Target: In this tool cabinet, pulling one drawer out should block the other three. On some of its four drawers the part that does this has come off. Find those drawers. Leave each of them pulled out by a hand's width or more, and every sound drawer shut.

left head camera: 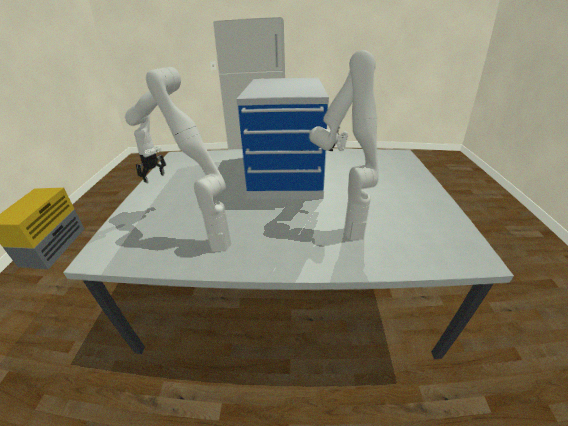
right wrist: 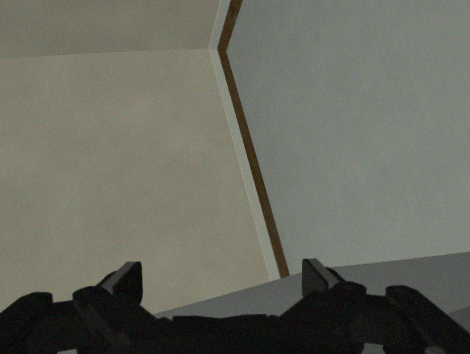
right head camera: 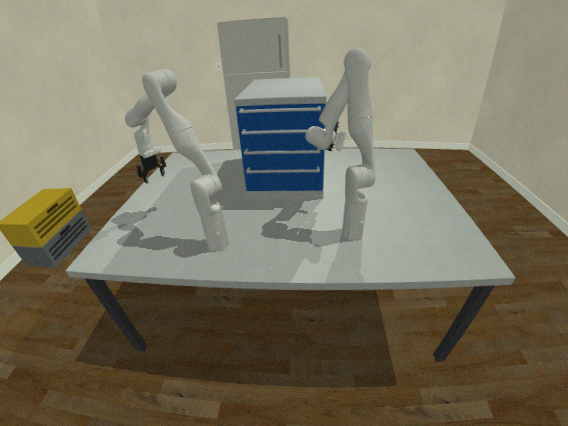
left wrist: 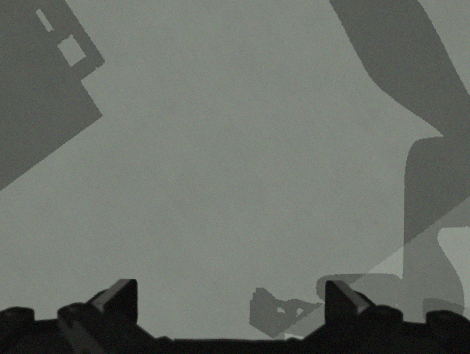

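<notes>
The tool cabinet [left head camera: 287, 89] [right head camera: 285, 89] stands on the table, its front facing the head cameras. Its top drawer [left head camera: 282, 120] [right head camera: 280, 120], second drawer [left head camera: 277, 142] [right head camera: 277, 142], third drawer [left head camera: 285, 161] [right head camera: 284, 161] and bottom drawer [left head camera: 285, 182] [right head camera: 284, 182] all look flush and shut, each with a long bar handle. My left gripper [left head camera: 154, 176] [right head camera: 155, 177] [left wrist: 231, 301] is open and empty, left of the cabinet and well apart from it. My right gripper [right head camera: 334, 137] [right wrist: 222, 278] is open and empty near the cabinet's right edge; its wrist partly hides it and the drawers' right ends.
Both arms are mounted on the grey table [left head camera: 410, 255] [right head camera: 410, 255] in front of the cabinet. The right forearm and wrist hang before the cabinet's right edge. A fridge [left head camera: 249, 47] [right head camera: 252, 47] stands behind. A yellow and grey box [left head camera: 32, 210] [right head camera: 37, 210] is left of the table.
</notes>
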